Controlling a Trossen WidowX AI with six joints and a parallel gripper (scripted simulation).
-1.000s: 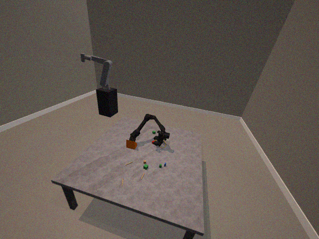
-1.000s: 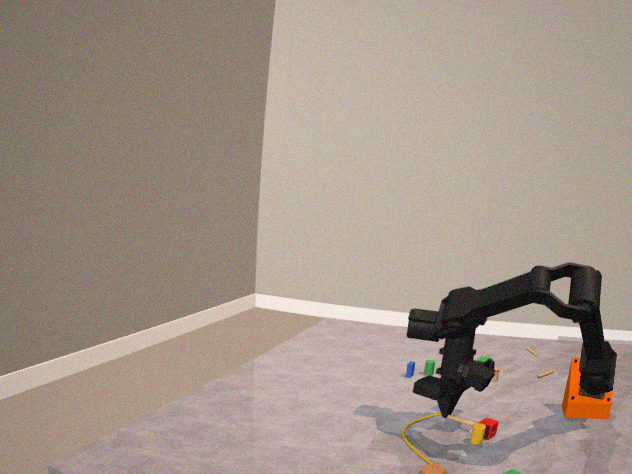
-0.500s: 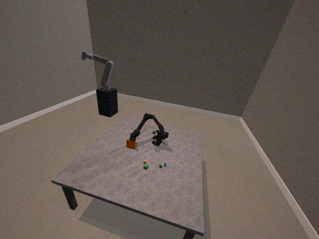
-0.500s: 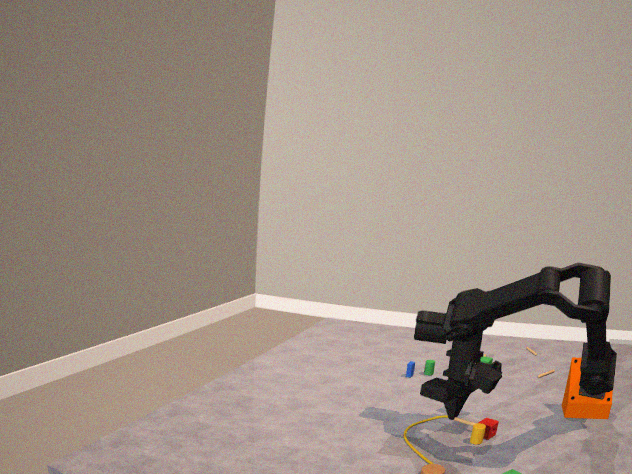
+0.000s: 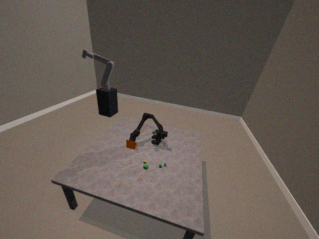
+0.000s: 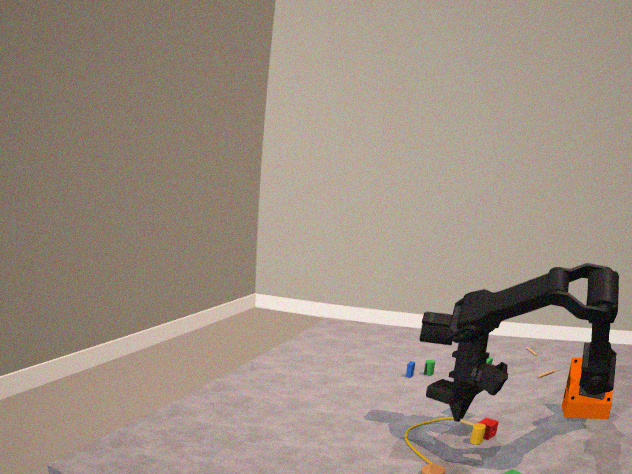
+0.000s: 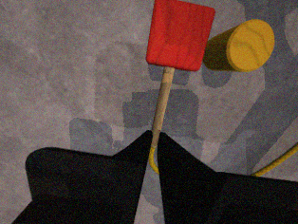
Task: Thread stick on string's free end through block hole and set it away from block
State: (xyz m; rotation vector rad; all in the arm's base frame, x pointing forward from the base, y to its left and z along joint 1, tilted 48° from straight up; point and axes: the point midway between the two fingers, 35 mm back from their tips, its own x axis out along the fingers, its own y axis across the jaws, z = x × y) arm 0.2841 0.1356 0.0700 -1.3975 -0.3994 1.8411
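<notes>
The red block is 70 mm behind my gripper tip and 30 mm to the left of it. Also, from my gripper tip: round wooden button 220 mm to the left, 10 mm below; then thin wooden stick 10 mm to the left, 10 mm behind; then yellow cylinder 60 mm to the left, 50 mm behind.
</notes>
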